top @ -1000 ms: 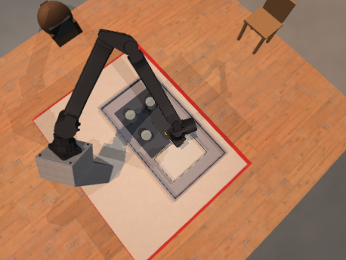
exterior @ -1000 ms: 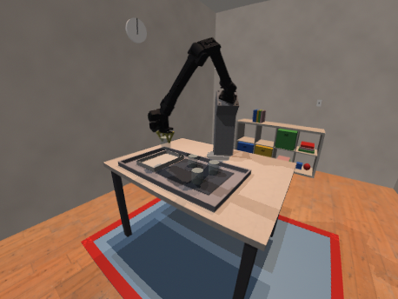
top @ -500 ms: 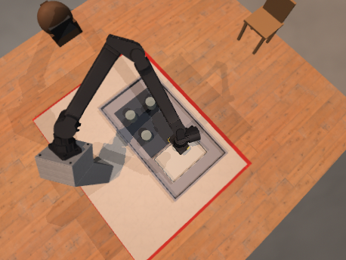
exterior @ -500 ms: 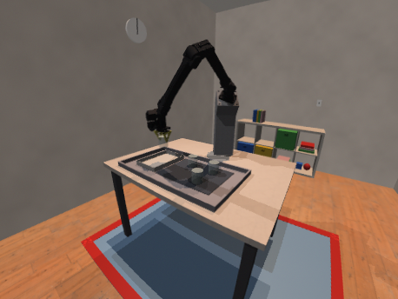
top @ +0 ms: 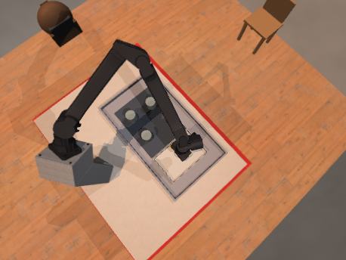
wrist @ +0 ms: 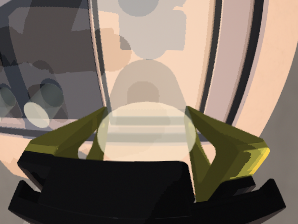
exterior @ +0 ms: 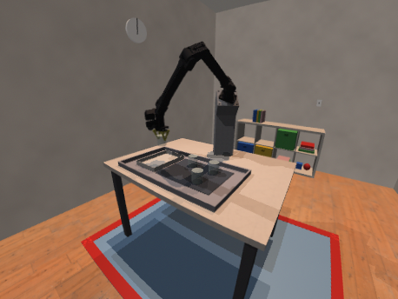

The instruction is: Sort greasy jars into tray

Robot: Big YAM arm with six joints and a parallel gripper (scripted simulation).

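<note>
Now: hand 20 mm to the left of the pale tray and 170 mm above it. Round my hand: dark drying mat (10 mm ahead, 300 mm to the left, 180 mm below).
</note>
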